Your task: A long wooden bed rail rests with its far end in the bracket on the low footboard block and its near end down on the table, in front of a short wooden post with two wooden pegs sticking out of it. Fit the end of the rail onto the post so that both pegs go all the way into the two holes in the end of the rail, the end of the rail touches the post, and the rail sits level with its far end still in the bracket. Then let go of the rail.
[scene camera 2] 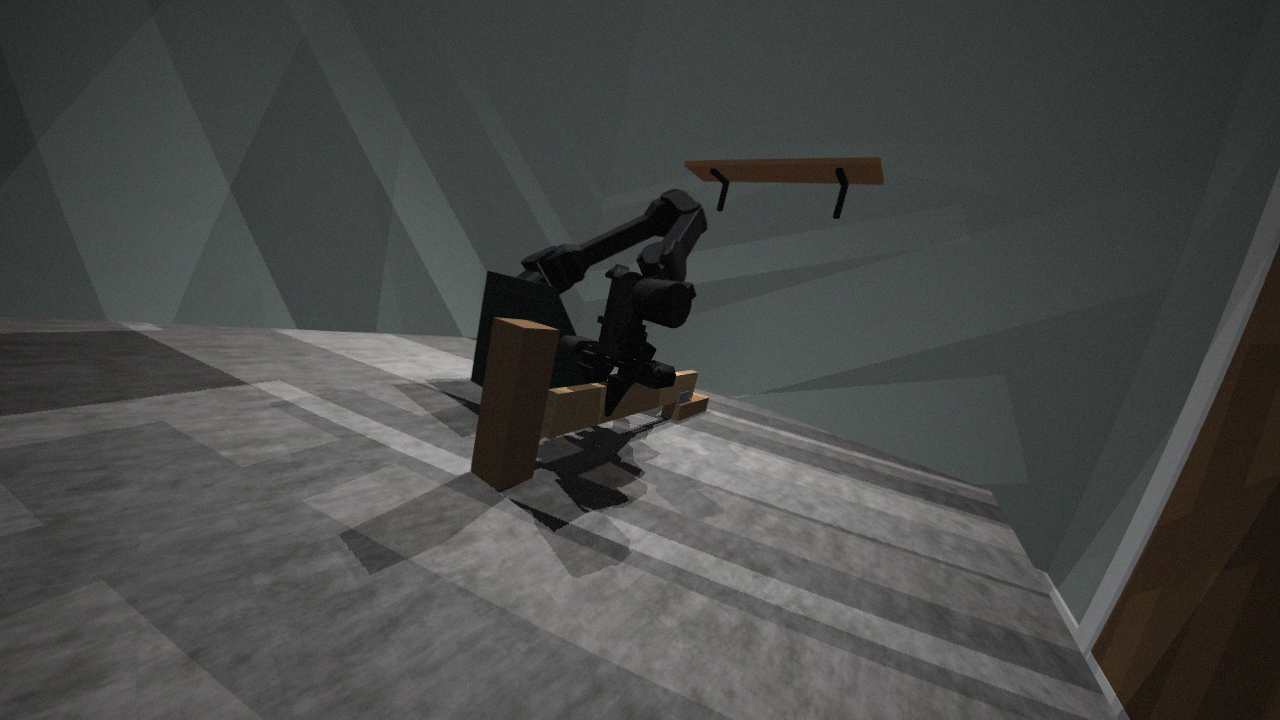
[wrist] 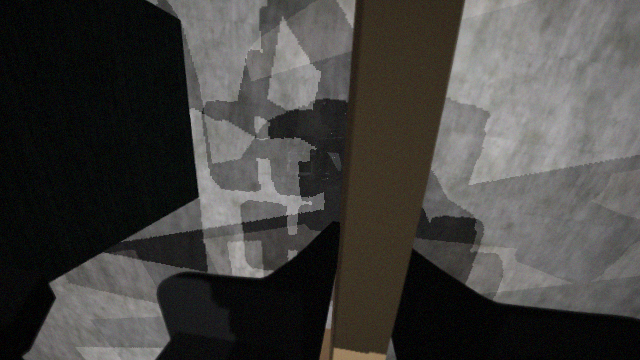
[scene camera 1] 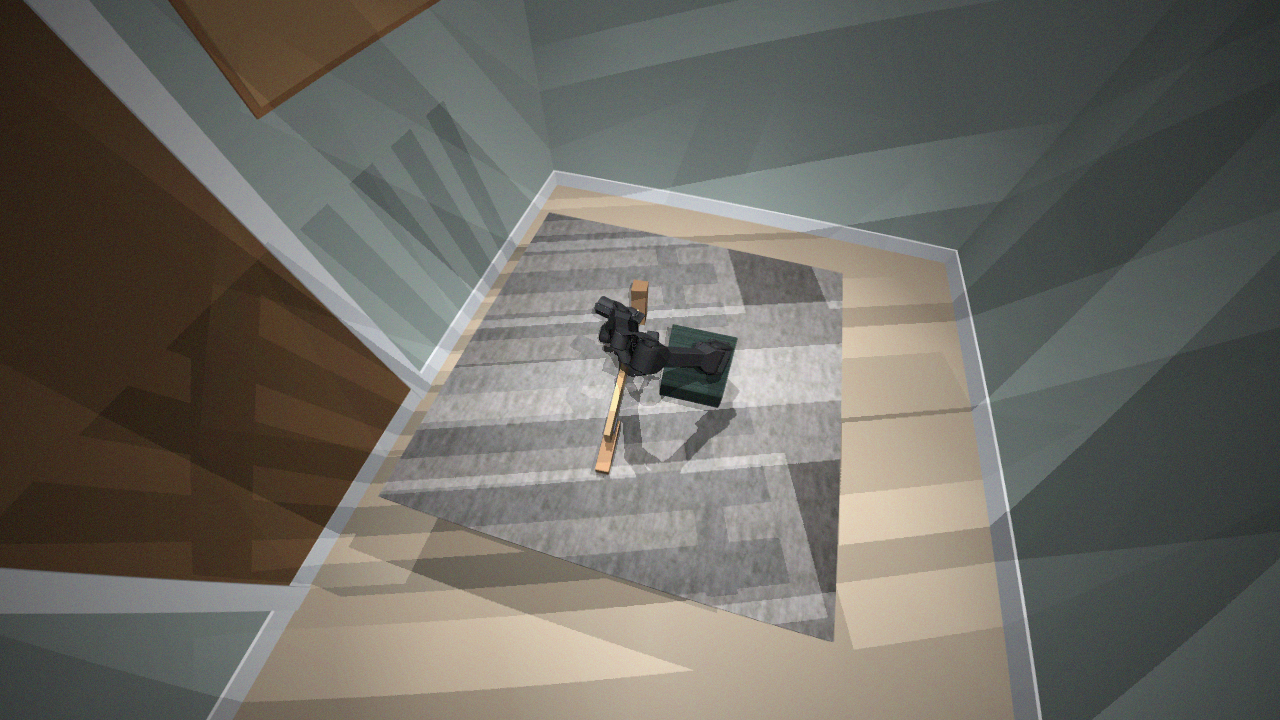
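You can see my gripper (scene camera 2: 601, 413) from out in the scene, and the wrist view shows the gripper (wrist: 355, 230) as well, along with a wooden bed rail (wrist: 401, 64).
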